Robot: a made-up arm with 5 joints.
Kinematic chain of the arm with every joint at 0, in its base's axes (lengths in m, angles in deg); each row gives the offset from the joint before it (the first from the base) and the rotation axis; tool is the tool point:
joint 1: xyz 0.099 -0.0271 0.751 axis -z
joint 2: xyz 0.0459 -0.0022 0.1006 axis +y
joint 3: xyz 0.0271 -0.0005 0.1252 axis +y
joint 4: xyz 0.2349 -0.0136 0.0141 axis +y
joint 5: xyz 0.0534 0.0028 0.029 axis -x
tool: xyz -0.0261 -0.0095 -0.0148
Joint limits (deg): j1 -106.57..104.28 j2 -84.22..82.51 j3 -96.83..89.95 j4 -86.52..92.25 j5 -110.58..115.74
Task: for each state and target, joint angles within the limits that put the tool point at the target. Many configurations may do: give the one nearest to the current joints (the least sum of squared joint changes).
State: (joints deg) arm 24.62 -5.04 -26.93 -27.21 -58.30
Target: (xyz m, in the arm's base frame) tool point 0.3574 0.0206 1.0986
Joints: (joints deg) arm -11.59 -15.36 -3.49 -33.24 -60.94
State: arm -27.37 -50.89 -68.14 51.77 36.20
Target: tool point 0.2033 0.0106 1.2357
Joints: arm -35.54 -20.77 -50.73 53.15 36.52
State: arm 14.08 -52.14 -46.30 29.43 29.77
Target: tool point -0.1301 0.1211 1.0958
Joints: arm 39.37 -68.07 -68.26 32.31 45.80
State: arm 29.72 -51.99 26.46 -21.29 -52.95
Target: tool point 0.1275 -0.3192 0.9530
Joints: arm 82.78 -17.10 30.34 -16.82 -49.50
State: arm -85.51 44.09 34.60 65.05 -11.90
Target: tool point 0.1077 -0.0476 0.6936
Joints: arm -69.36 70.78 65.34 65.50 -26.60
